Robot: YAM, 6 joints.
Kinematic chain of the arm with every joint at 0, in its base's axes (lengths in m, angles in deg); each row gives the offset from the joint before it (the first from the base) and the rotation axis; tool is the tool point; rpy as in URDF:
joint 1: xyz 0 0 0.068 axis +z
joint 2: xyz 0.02 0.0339 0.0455 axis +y
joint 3: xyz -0.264 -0.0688 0 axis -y
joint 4: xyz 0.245 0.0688 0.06 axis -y
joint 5: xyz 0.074 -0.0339 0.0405 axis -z
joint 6: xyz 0.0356 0 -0.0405 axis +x
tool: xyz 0 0 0 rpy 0 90 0
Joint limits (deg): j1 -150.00..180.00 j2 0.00..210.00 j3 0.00..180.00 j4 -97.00..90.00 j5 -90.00..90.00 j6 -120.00..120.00
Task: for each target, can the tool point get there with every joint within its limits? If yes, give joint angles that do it. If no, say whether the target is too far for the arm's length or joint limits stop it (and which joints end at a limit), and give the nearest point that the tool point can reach.
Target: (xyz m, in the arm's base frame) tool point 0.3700 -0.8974 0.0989
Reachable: no: too far | nearest point 0.2461 -0.5970 0.1039 | short by 0.325 m
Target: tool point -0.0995 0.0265 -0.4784
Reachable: no: joint limits stop it (at a limit: joint 2) | nearest point -0.1347 0.0359 -0.3635 | short by 0.121 m
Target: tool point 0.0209 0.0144 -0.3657
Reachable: no: joint limits stop it (at a limit: joint 2) | nearest point 0.0436 0.0300 -0.3229 | short by 0.051 m
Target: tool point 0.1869 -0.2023 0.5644
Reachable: yes | joints -53.35 91.30 129.82 -46.19 -55.06 -61.80
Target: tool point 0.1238 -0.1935 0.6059
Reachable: yes | joints 115.03 36.14 111.54 38.92 58.35 -79.07
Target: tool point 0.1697 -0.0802 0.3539
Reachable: yes | joints -26.39 53.11 28.58 68.82 -5.85 78.57
